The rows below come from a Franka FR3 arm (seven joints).
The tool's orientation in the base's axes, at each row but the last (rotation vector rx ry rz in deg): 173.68 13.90 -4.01; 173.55 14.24 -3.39; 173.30 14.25 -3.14; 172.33 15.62 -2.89; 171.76 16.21 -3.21; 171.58 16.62 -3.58; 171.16 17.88 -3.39; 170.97 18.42 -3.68; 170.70 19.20 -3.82
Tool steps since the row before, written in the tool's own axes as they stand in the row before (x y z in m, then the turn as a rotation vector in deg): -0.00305 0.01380 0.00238 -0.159 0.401 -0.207; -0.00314 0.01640 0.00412 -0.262 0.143 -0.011; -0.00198 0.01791 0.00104 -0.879 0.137 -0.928; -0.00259 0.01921 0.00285 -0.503 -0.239 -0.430; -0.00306 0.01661 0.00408 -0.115 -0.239 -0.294; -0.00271 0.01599 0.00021 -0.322 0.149 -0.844; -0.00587 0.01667 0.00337 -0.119 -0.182 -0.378; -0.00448 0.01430 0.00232 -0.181 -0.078 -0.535; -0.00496 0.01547 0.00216 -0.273 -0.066 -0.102
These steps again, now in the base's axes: -0.00088 -0.01428 -0.00088 -0.084 -0.397 0.253; -0.00052 -0.01703 -0.00234 -0.234 -0.181 0.037; 0.00097 -0.01800 0.00089 -0.819 -0.175 0.975; 0.00087 -0.01957 -0.00046 -0.528 0.197 0.421; 0.00003 -0.01728 -0.00181 -0.151 0.251 0.267; 0.00043 -0.01609 0.00197 -0.263 -0.091 0.872; -0.00235 -0.01782 -0.00082 -0.145 0.205 0.356; -0.00136 -0.01510 -0.00013 -0.179 0.114 0.529; -0.00143 -0.01632 0.00027 -0.278 0.019 0.108
